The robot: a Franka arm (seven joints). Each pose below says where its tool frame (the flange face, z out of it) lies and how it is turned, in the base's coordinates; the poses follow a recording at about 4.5 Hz.
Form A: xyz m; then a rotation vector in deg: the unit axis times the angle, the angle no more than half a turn.
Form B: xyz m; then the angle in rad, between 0 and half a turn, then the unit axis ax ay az. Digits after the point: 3 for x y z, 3 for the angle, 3 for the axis.
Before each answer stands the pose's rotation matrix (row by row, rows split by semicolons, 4 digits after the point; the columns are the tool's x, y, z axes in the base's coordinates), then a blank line. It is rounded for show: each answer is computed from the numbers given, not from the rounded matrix.
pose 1, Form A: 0.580 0.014 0.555 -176.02 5.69 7.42
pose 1, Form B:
0.9944 -0.0671 -0.0819; -0.0617 -0.9958 0.0677; -0.0861 -0.0623 -0.9943

0.580 0.014 0.555 3.076 -0.999 0.032 0.042
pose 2, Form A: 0.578 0.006 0.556 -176.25 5.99 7.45
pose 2, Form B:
0.9941 -0.0703 -0.0821; -0.0651 -0.9958 0.0637; -0.0863 -0.0579 -0.9946

0.578 0.006 0.556 3.081 -0.999 0.034 0.042
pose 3, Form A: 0.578 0.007 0.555 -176.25 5.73 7.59
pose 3, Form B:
0.9942 -0.0674 -0.0838; -0.0622 -0.9960 0.0636; -0.0878 -0.0581 -0.9944

0.578 0.007 0.555 3.081 -0.999 0.032 0.043
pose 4, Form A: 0.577 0.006 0.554 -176.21 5.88 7.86
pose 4, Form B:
0.9938 -0.0692 -0.0868; -0.0637 -0.9959 0.0642; -0.0909 -0.0583 -0.9942

0.577 0.006 0.554 3.080 -0.998 0.033 0.045
